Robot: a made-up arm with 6 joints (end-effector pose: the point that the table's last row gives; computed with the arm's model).
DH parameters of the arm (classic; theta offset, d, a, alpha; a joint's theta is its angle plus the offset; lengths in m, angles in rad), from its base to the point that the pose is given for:
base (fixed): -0.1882 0 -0.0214 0
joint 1: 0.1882 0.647 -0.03 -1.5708
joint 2: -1.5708 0 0.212 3.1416
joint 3: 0 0.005 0.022 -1.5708
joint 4: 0 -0.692 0.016 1.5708
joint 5: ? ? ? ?
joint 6: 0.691 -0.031 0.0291 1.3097
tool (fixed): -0.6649 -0.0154 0 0
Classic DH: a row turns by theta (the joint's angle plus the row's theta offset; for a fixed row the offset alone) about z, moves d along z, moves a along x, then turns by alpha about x.
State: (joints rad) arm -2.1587 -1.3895 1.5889 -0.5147 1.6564 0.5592
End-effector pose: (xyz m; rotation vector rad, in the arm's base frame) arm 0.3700 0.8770 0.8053 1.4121 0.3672 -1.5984
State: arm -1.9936 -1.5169 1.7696 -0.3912 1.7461 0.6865
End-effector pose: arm 0.2193 0.9345 0.5381 0.9879 0.3176 -1.3734
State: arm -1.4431 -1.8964 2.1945 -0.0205 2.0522 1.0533
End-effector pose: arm -0.2524 0.5555 -0.0489 -0.1826 0.1243 -0.5163
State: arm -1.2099 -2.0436 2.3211 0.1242 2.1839 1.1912
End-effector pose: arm -0.2879 0.2836 -0.1528 -0.5898 -0.0531 -0.1938
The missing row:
joint 5: 0 0.179 -0.021 -1.5708
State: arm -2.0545 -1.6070 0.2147 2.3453 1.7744 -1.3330
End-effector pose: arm 0.3637 0.3958 1.2623 -0.6928 0.8781 -0.1746
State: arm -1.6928 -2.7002 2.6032 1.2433 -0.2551 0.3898
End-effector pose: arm -0.1346 -0.3961 -0.0559 0.6215 0.9531 -0.4190
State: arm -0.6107 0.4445 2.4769 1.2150 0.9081 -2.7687
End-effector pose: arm -0.4360 0.2326 1.3900 0.3322 -0.8514 2.3523
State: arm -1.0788 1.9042 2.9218 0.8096 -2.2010 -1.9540
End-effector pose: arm 0.0266 -0.4113 1.2339 0.3161 -2.3243 -2.0794
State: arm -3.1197 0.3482 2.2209 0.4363 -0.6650 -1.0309
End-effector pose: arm 0.2435 0.1717 1.5106 -1.9511 -0.8955 -0.7237
